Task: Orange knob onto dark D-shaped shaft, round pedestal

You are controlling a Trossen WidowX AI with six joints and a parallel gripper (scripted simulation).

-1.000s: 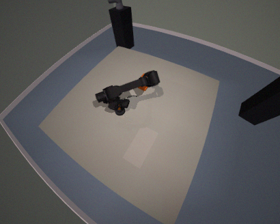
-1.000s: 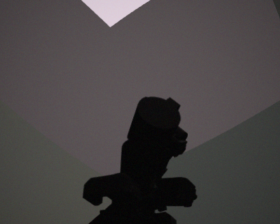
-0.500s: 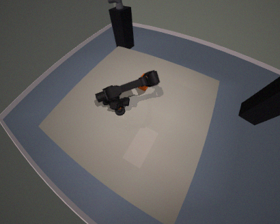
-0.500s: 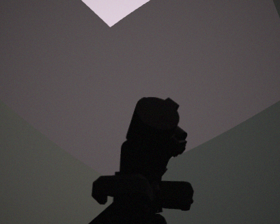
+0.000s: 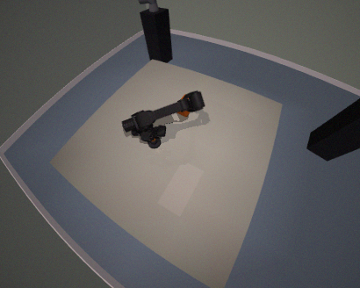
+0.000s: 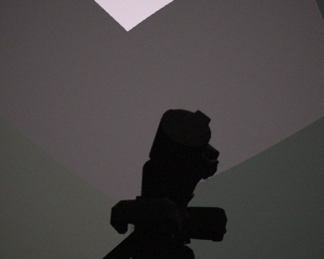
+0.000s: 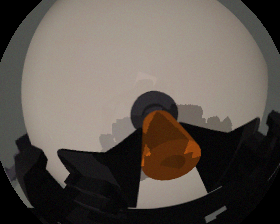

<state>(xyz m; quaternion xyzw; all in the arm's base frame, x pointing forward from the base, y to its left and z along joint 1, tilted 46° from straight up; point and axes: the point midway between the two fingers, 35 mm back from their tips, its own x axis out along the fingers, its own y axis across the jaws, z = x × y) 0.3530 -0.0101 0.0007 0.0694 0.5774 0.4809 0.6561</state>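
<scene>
Now: gripper tip 2 cm below the orange knob. The rest, counted from my gripper tip: dark round part (4 cm below).
</scene>
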